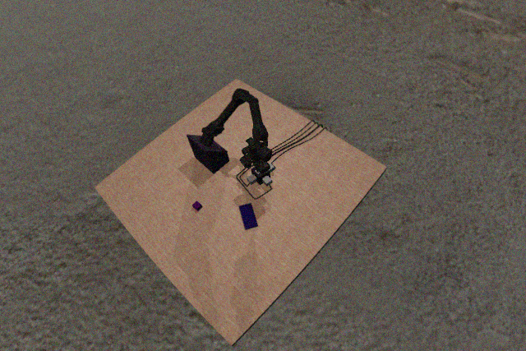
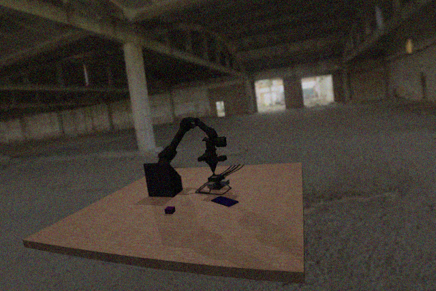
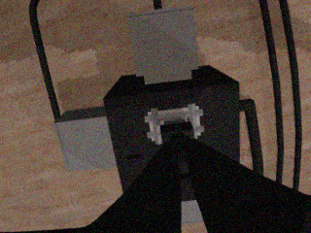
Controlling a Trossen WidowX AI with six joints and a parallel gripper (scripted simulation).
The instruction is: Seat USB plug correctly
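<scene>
Now: gripper tip 40 mm above the USB socket. The rest, counted from my gripper tip: flat blue slab 100 mm ahead, 220 mm to the right, 110 mm below; small purple block 170 mm behind, 340 mm to the right, 100 mm below.
</scene>
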